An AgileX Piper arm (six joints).
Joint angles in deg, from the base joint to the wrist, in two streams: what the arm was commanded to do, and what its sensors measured. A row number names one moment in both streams.
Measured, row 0: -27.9 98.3 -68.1 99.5 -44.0 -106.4
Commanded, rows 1 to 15: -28.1 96.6 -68.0 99.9 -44.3 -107.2; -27.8 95.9 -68.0 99.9 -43.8 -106.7; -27.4 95.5 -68.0 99.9 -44.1 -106.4; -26.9 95.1 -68.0 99.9 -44.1 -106.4; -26.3 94.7 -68.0 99.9 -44.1 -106.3; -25.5 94.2 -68.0 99.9 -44.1 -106.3; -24.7 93.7 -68.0 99.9 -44.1 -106.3; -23.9 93.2 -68.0 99.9 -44.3 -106.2; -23.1 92.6 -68.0 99.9 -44.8 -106.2; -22.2 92.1 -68.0 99.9 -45.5 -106.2; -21.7 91.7 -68.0 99.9 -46.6 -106.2; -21.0 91.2 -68.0 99.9 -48.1 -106.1; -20.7 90.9 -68.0 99.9 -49.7 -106.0; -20.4 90.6 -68.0 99.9 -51.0 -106.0; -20.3 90.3 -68.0 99.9 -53.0 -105.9
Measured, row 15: -21.4 92.3 -68.1 99.5 -46.7 -106.3
